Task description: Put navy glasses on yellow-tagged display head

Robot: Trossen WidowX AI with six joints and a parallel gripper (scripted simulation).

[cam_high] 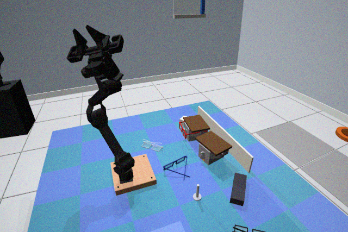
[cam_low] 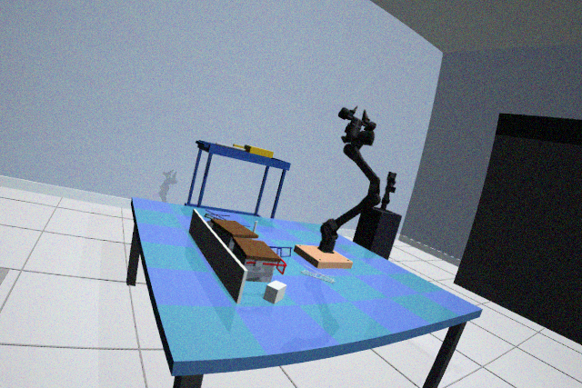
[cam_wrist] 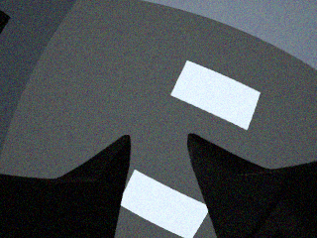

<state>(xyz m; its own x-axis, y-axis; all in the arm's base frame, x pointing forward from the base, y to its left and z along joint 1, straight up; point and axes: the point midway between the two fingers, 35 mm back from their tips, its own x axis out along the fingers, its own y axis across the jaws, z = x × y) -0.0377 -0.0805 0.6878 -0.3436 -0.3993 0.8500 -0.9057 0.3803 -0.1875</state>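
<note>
Now: gripper tip 73 cm above the white peg, 36 cm short of it and 9 cm to the left of it. From my gripper tip the other things lie so: clear glasses 73 cm below, 33 cm to the left, 22 cm ahead; dark box 73 cm below, 56 cm ahead, 12 cm to the right; black glasses 74 cm below, 49 cm ahead, 32 cm to the right.
</note>
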